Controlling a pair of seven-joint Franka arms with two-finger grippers.
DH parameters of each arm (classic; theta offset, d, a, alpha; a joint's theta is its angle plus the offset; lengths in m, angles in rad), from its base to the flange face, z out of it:
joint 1: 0 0.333 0 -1.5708
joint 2: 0 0 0 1.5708
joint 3: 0 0.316 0.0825 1.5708
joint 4: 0 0 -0.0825 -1.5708
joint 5: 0 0.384 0 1.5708
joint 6: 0 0 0.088 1.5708
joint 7: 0 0.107 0 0
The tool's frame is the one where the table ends.
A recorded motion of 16 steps. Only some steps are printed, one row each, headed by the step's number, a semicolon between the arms.
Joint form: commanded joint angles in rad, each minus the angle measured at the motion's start. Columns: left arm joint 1, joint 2, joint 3, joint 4, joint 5, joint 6, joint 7; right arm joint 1, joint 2, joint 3, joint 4, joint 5, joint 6, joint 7.
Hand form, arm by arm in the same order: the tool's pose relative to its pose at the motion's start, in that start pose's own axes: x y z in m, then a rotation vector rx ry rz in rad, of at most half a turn. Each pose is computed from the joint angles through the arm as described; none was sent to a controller.
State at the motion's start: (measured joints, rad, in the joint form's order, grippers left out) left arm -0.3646 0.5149 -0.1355 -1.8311 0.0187 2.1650 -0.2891; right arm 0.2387 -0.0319 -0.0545 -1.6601 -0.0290 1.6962 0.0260
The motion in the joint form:
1: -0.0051 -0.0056 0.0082 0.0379 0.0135 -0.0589 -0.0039; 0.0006 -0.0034 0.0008 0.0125 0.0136 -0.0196 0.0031
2: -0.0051 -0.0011 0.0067 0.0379 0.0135 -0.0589 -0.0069; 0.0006 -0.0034 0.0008 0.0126 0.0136 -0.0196 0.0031
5: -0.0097 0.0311 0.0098 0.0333 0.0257 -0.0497 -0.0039; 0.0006 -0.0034 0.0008 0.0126 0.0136 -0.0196 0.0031
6: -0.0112 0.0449 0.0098 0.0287 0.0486 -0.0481 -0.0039; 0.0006 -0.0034 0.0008 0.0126 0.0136 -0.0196 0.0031
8: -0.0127 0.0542 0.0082 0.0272 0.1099 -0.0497 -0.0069; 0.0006 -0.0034 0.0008 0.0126 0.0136 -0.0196 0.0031
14: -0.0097 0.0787 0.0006 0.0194 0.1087 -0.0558 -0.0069; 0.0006 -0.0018 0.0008 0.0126 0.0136 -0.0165 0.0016
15: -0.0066 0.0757 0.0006 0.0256 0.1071 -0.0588 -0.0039; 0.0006 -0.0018 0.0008 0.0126 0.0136 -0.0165 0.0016
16: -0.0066 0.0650 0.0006 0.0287 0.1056 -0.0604 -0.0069; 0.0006 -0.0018 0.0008 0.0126 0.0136 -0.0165 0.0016
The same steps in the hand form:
1: 0.0034 -0.0016 -0.0154 0.0201 -0.0106 -0.0001; -0.0021 -0.0018 -0.0062 0.0136 -0.0041 0.0036
2: 0.0034 -0.0008 -0.0126 0.0204 -0.0151 -0.0018; -0.0021 -0.0018 -0.0063 0.0136 -0.0040 0.0036
5: 0.0039 -0.0008 0.0093 0.0357 -0.0393 0.0088; -0.0021 -0.0018 -0.0063 0.0136 -0.0040 0.0036
6: 0.0031 -0.0014 0.0199 0.0573 -0.0503 0.0227; -0.0021 -0.0018 -0.0063 0.0136 -0.0040 0.0036
8: 0.0029 -0.0026 0.0265 0.1084 -0.0475 0.0564; -0.0021 -0.0018 -0.0063 0.0136 -0.0040 0.0036
14: -0.0008 -0.0013 0.0456 0.1112 -0.0858 0.0606; -0.0014 -0.0018 -0.0056 0.0136 -0.0024 0.0021
15: 0.0011 -0.0027 0.0412 0.1082 -0.0804 0.0591; -0.0014 -0.0018 -0.0056 0.0136 -0.0024 0.0021
16: 0.0019 -0.0023 0.0332 0.1055 -0.0685 0.0549; -0.0014 -0.0018 -0.0056 0.0136 -0.0024 0.0021

